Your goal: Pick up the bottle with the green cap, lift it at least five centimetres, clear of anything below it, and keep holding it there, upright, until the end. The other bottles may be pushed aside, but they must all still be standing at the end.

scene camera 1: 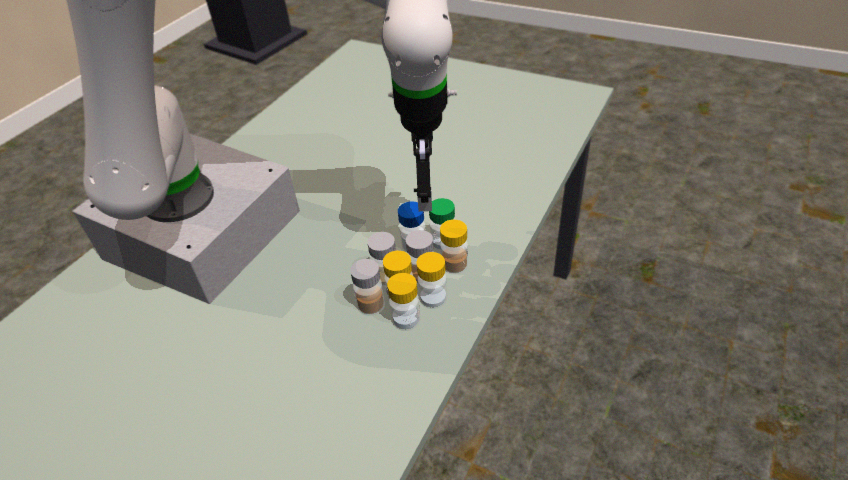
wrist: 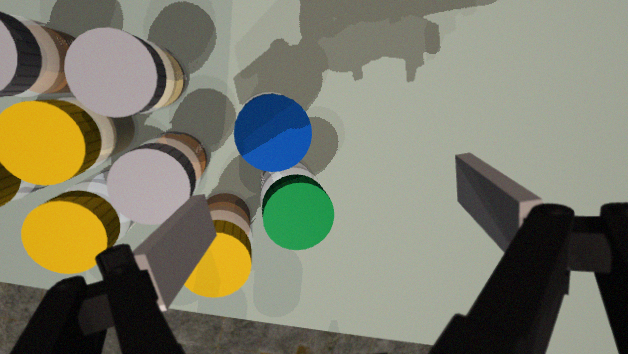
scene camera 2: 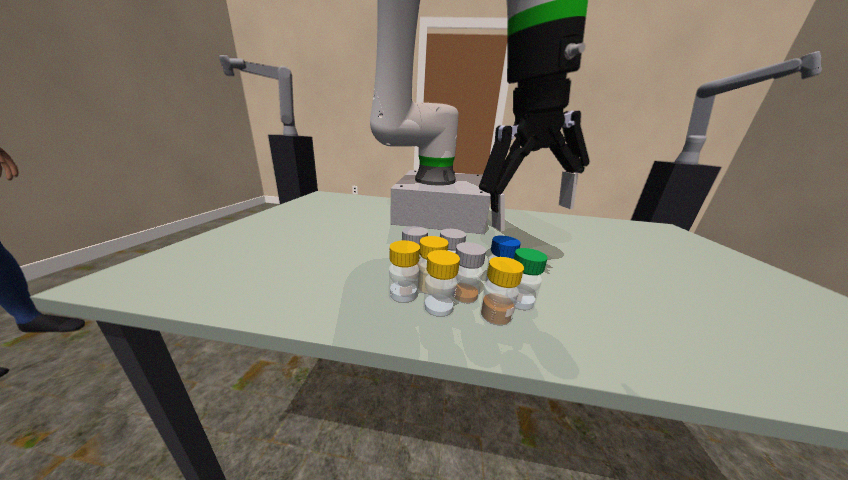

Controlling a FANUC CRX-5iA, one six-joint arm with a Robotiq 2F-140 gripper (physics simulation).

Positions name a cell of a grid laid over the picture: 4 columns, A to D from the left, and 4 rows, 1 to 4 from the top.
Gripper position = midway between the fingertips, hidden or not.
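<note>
The gripper (scene camera 2: C2) is visible, along with a grey-capped bottle (scene camera 1: B3). A blue-capped bottle (scene camera 1: B2) is there too, and the wrist view also shows the blue-capped bottle (wrist: B2). Scene camera 2 shows a green-capped bottle (scene camera 2: C3) and a yellow-capped bottle (scene camera 2: C3). From scene camera 1 there are again the green-capped bottle (scene camera 1: C2) and the yellow-capped bottle (scene camera 1: C3), and the wrist view has the green-capped bottle (wrist: B3) and the yellow-capped bottle (wrist: B4).
</note>
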